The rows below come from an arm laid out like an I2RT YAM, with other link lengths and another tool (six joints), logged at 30 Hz.
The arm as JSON. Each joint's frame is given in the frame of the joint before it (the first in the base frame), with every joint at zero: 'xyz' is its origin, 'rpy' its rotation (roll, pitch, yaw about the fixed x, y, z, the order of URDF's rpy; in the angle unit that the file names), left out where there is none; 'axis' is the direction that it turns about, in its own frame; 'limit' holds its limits. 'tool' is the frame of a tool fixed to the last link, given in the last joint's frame.
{
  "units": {
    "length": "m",
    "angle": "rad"
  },
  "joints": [
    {
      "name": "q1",
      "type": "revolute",
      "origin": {
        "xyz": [
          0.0,
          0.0,
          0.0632
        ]
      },
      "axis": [
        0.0,
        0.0,
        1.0
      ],
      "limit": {
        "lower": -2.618,
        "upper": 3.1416
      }
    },
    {
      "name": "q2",
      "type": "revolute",
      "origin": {
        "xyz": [
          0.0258,
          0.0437,
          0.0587
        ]
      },
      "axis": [
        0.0,
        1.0,
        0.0
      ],
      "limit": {
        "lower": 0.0,
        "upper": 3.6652
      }
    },
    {
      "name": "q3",
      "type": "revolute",
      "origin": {
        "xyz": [
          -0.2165,
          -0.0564,
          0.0
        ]
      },
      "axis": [
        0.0,
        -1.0,
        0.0
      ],
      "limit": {
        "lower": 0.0,
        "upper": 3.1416
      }
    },
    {
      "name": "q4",
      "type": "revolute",
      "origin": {
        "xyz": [
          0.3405,
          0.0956,
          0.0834
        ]
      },
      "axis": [
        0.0,
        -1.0,
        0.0
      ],
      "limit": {
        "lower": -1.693,
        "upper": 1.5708
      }
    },
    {
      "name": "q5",
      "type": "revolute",
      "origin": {
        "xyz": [
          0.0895,
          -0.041,
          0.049
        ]
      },
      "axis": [
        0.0,
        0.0,
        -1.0
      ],
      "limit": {
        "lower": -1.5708,
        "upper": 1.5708
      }
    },
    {
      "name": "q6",
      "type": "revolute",
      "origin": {
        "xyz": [
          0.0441,
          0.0,
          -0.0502
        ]
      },
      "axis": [
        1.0,
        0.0,
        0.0
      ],
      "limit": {
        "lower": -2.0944,
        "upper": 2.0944
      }
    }
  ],
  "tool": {
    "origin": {
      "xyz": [
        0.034,
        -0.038,
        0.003
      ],
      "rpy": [
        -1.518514,
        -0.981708,
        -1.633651
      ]
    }
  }
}
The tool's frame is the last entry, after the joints.
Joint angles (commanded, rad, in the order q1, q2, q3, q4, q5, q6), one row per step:
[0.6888 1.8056 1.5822 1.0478 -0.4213 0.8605]
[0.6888 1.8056 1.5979 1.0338 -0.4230 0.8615]
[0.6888 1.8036 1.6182 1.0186 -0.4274 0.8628]
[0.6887 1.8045 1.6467 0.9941 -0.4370 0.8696]
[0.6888 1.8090 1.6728 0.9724 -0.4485 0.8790]
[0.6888 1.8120 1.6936 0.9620 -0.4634 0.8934]
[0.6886 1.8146 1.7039 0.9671 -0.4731 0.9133]
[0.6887 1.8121 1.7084 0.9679 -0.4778 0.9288]
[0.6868 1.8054 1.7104 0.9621 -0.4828 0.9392]
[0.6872 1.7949 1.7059 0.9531 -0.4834 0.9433]
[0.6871 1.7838 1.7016 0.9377 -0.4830 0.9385]
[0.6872 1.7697 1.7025 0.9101 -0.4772 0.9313]
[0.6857 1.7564 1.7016 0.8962 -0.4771 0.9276]
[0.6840 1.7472 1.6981 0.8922 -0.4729 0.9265]
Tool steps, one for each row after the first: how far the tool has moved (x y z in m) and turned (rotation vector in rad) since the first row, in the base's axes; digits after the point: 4 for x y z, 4 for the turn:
[-0.0003 -0.0001 0.0057 0.0003 -0.0014 0.0018]
[-0.0018 -0.0007 0.0145 0.0026 -0.0080 0.0057]
[-0.0030 -0.0005 0.0243 0.0005 -0.0101 0.0166]
[-0.0035 0.0006 0.0313 -0.0042 -0.0087 0.0307]
[-0.0051 0.0013 0.0378 -0.0054 -0.0111 0.0503]
[-0.0067 0.0015 0.0415 0.0006 -0.0114 0.0698]
[-0.0084 0.0012 0.0446 0.0054 -0.0087 0.0834]
[-0.0097 -0.0004 0.0480 0.0060 -0.0058 0.0918]
[-0.0116 -0.0015 0.0501 0.0046 -0.0007 0.0953]
[-0.0129 -0.0028 0.0520 -0.0012 0.0029 0.0917]
[-0.0145 -0.0049 0.0563 -0.0066 0.0104 0.0832]
[-0.0165 -0.0077 0.0611 -0.0082 0.0090 0.0791]
[-0.0176 -0.0102 0.0637 -0.0048 0.0088 0.0739]

